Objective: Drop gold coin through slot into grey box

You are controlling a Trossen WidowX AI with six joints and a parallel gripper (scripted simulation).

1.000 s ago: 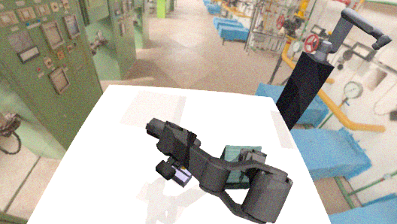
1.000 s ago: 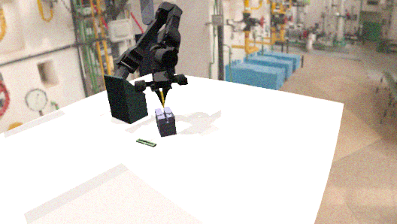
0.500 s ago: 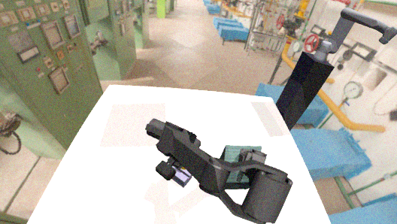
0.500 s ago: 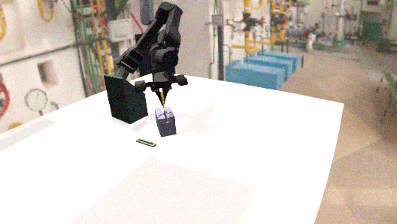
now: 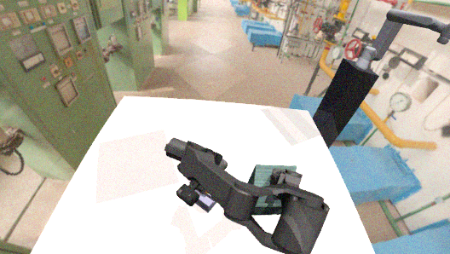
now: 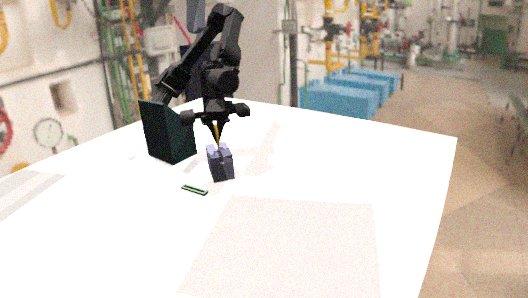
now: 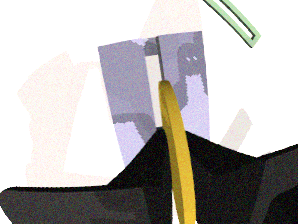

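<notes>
My gripper tip is 2 cm below the gold coin.
</notes>
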